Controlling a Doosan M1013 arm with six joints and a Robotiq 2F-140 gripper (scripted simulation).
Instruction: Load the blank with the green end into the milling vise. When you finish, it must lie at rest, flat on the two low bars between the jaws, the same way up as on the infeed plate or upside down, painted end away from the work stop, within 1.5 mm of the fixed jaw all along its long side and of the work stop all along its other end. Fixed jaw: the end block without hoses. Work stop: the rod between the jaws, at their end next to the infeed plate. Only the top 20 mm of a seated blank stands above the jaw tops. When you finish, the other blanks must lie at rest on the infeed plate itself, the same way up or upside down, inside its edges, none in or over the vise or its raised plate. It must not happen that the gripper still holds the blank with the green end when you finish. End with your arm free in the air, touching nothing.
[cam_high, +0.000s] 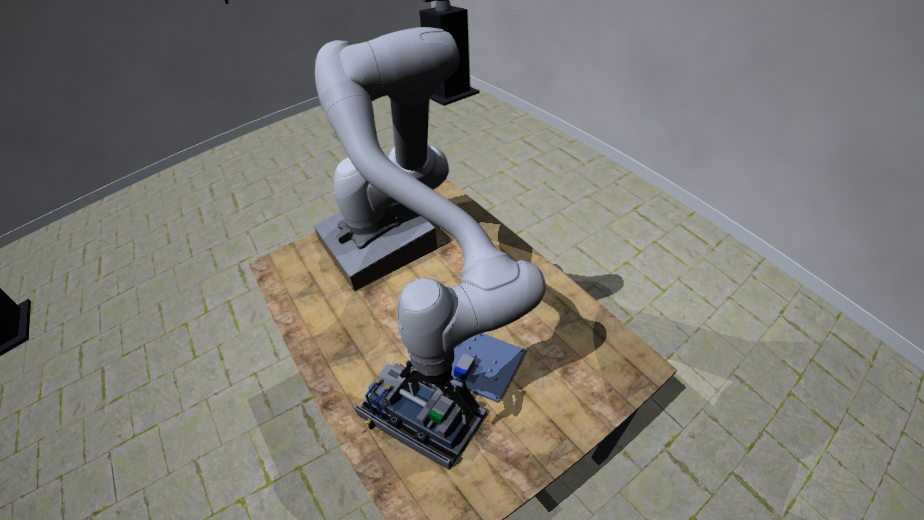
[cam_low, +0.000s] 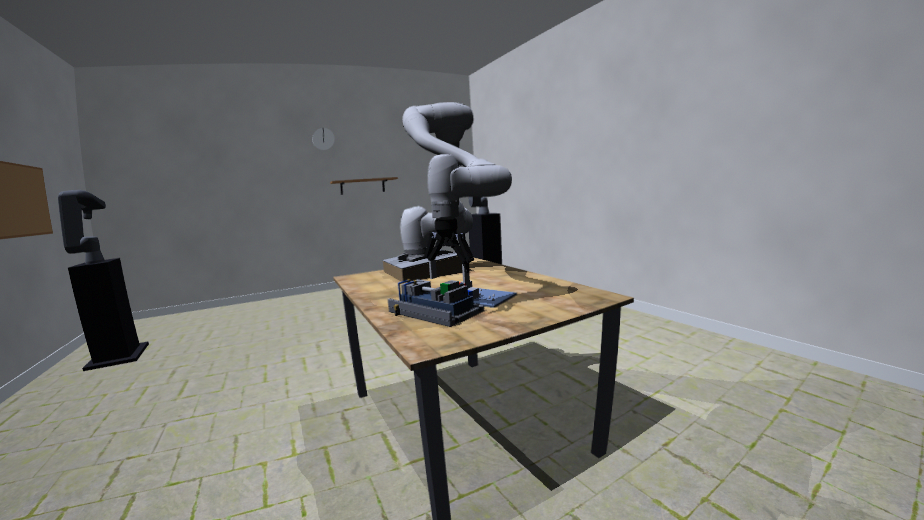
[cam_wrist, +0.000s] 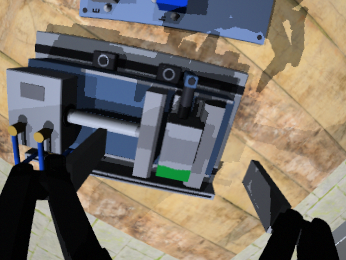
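Now: hand 2 cm past the work stop rod, 4 cm to the right of it and 4 cm above it. From my hand the other things lie so: blue-ended blank: 10 cm behind, 15 cm to the left, 11 cm below; then hose block: 16 cm behind, 6 cm to the right, 5 cm below; then moving jaw: 3 cm behind, 1 cm to the right, 5 cm below.
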